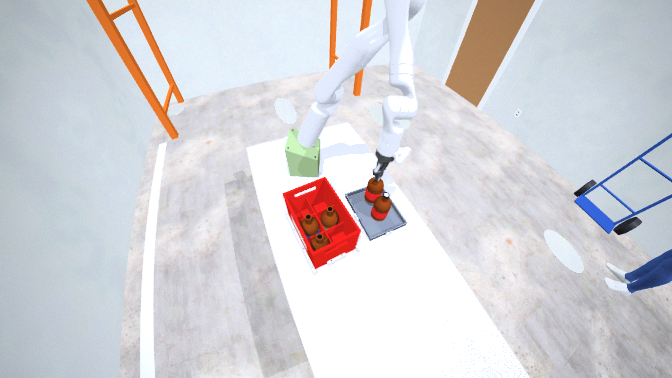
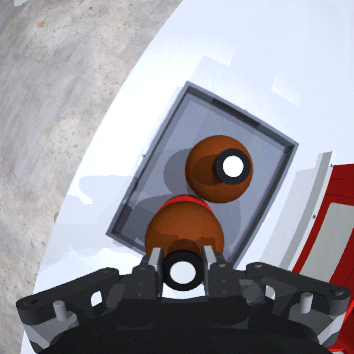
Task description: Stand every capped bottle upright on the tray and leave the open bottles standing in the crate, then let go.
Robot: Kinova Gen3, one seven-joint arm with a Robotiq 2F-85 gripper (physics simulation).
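Seen in the pictures: gripper, fingertip midpoint: point(image 1: 378, 177) point(image 2: 182, 259); arm's base at its link origin: point(image 1: 306, 140).
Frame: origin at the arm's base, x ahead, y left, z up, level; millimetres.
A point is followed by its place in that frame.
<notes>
My gripper point(image 1: 378, 175) @[x 359, y 193, z 26 mm] point(image 2: 182, 259) @[x 359, y 193, z 26 mm] is shut on the neck of a brown capped bottle point(image 1: 374, 191) @[x 389, y 167, z -18 mm] point(image 2: 183, 227) @[x 377, y 202, z 8 mm] with a red label and a white cap. It holds this bottle upright at the back part of the grey tray point(image 1: 362, 223) @[x 458, y 91, z -127 mm] point(image 2: 150, 143) @[x 430, y 281, z -127 mm]; whether its base touches the tray I cannot tell. A second capped bottle point(image 1: 381, 206) @[x 455, y 167, z -40 mm] point(image 2: 212, 150) @[x 446, y 207, z -30 mm] stands upright on the tray, close beside the held one. Three open brown bottles point(image 1: 309, 226) @[x 434, y -138, z -28 mm] point(image 1: 329, 218) @[x 431, y -55, z -27 mm] point(image 1: 320, 243) @[x 517, y -126, z -16 mm] stand in the red crate point(image 1: 350, 246) @[x 545, y -14, z -89 mm] point(image 2: 320, 220) @[x 451, y 7, z -109 mm], their lower parts hidden by its walls.
The crate is beside the tray on the white table point(image 1: 400, 310) @[x 833, y 63, z -152 mm] point(image 2: 240, 30) @[x 688, y 250, z -152 mm], with a narrow gap between them. The green arm base point(image 1: 303, 162) @[x 94, y -50, z -46 mm] stands behind the crate. A blue hand truck point(image 1: 595, 214) and a person's legs point(image 1: 652, 272) are off to the right on the floor.
</notes>
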